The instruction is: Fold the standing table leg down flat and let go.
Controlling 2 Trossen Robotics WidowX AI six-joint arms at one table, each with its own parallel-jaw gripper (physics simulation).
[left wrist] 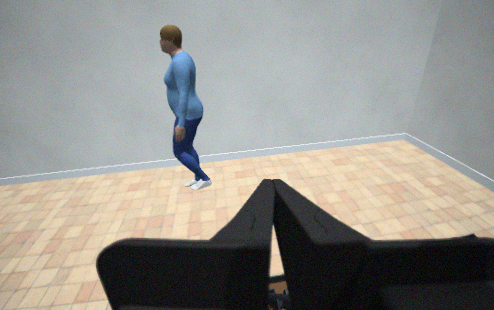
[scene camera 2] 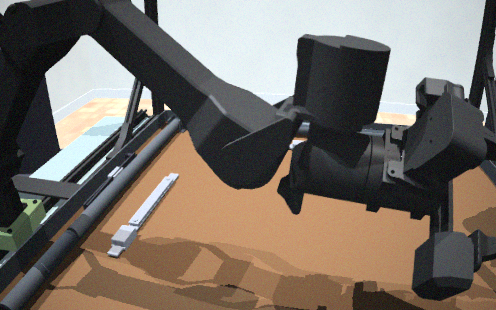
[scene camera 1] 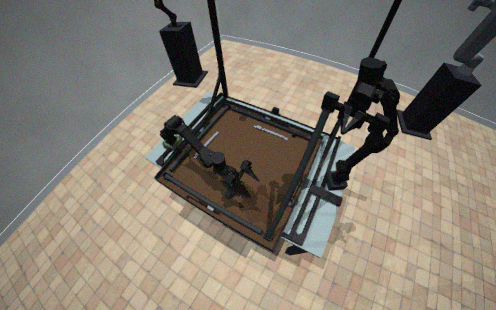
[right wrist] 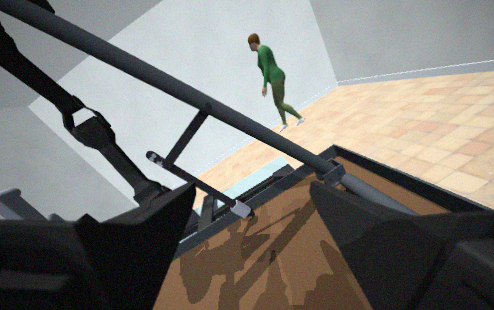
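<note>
The standing table leg, a long dark tube, rises from a corner hinge of the upturned brown tabletop. A folding brace joins it to a white bracket at the table edge. My left gripper is shut and empty, beside the leg's upper end in scene camera 1; its side block overlaps the leg's top there, and contact cannot be told. My right gripper is open and empty, low over the tabletop, apart from the leg; its fingers are hidden in scene camera 2.
Other legs lie flat along the edges, including a near leg and a left leg. A white brace lies on the tabletop. Tall frame posts and pedestals stand around. People are near the walls.
</note>
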